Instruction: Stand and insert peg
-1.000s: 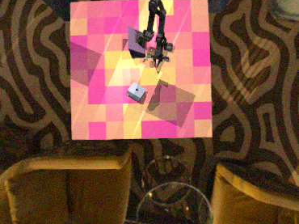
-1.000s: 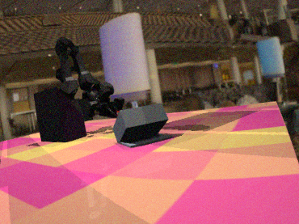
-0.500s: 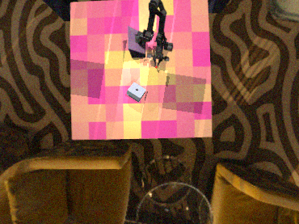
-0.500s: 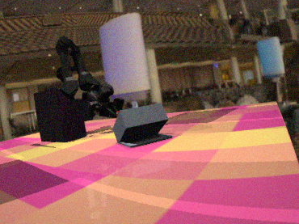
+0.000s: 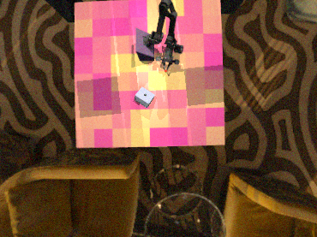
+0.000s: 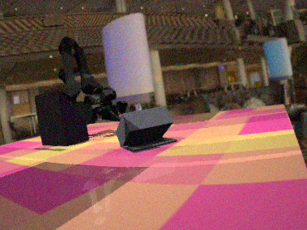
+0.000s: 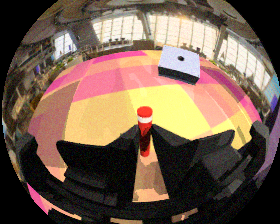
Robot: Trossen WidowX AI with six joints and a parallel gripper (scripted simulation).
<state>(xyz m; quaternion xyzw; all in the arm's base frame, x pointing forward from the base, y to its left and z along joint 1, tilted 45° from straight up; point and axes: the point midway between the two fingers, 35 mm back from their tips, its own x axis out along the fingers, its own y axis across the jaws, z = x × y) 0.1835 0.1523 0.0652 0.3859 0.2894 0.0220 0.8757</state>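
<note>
Right now my gripper tip is right at the red peg. Also, from my gripper tip: grey sloped panel: 21 cm ahead, 18 cm to the right, 1 cm below.
</note>
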